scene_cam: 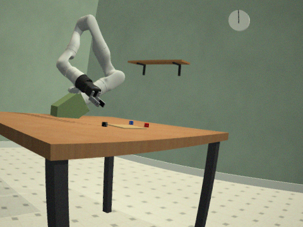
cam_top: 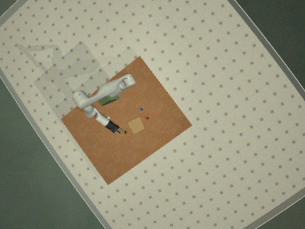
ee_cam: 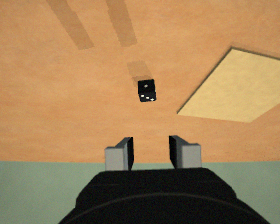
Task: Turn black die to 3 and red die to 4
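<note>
My hand is 9 cm above the black die, 4 cm short of it and 1 cm to the right of it. From my hand the other things lie so: tan mat: 14 cm to the left, 10 cm below, 5 cm ahead; then blue die: 29 cm to the left, 9 cm below, 6 cm behind; then red die: 29 cm to the left, 9 cm below, 5 cm ahead.
</note>
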